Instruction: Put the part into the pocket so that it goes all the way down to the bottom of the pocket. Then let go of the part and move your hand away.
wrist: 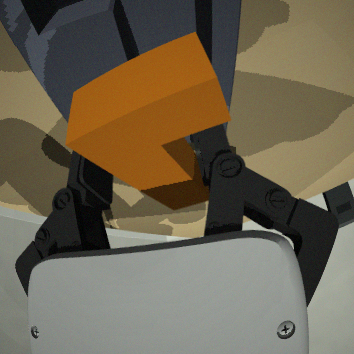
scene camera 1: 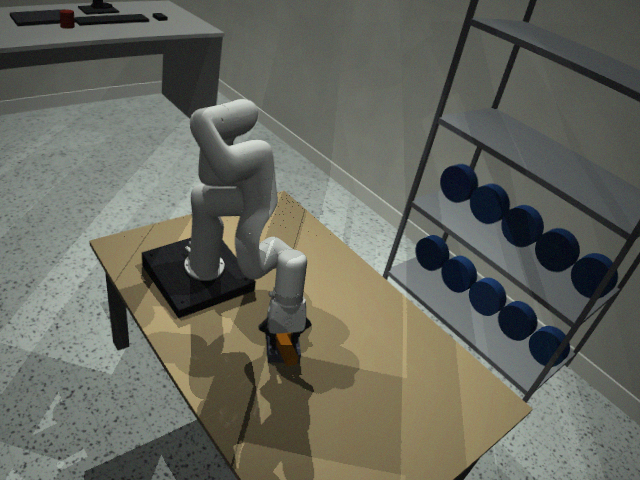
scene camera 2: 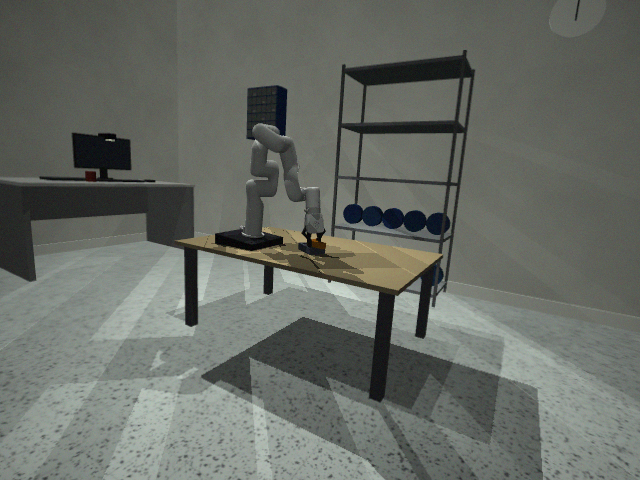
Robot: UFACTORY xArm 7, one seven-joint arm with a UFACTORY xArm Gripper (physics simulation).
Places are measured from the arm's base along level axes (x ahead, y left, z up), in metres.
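Pixels of known places: gripper, fingertip midpoint: (wrist: pixel 144 120) (scene camera 1: pixel 283 345) (scene camera 2: pixel 314 246); arm's base, link origin: (scene camera 1: pixel 204 266) (scene camera 2: pixel 253 235).
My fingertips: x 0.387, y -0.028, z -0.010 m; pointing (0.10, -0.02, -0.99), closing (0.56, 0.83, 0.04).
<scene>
For each thing: its top centre in the pictures, then the offset to it from my fingertips. Level surfaces: height alone.
- orange L-shaped part, top centre: (wrist: pixel 185 172) (scene camera 1: pixel 290 342) (scene camera 2: pixel 318 241) dx +0.020, dy +0.005, dz +0.029 m
- dark blue-grey block with the pocket, top centre: (wrist: pixel 135 63) (scene camera 1: pixel 283 335) (scene camera 2: pixel 311 244) dx -0.026, dy +0.027, dz -0.001 m
- wooden table, surface height: dz -0.037 m
The orange L-shaped part (scene camera 1: pixel 286 351) (scene camera 2: pixel 318 244) (wrist: pixel 145 105) is at the dark blue-grey block with the pocket (scene camera 1: pixel 273 355) (scene camera 2: pixel 309 249) (wrist: pixel 80 65). It sits askew over the block, turned against the block's long sides, and looks tilted. Its long arm covers much of the pocket in the wrist view. My gripper (scene camera 1: pixel 284 342) (scene camera 2: pixel 313 241) (wrist: pixel 144 120) is low over the block and shut on the part, one finger on each side of it. The fingertips are partly hidden by the part. How deep the part's lower side reaches is hidden.
The block lies on the wooden table (scene camera 1: pixel 361 330) (scene camera 2: pixel 382 253). The black base plate (scene camera 1: pixel 175 297) (scene camera 2: pixel 232 239) of the arm is behind it. A shelf rack (scene camera 1: pixel 428 160) (scene camera 2: pixel 336 155) with blue discs stands beyond the table, and a desk (scene camera 1: pixel 191 33) (scene camera 2: pixel 170 186) stands at the back left.
</scene>
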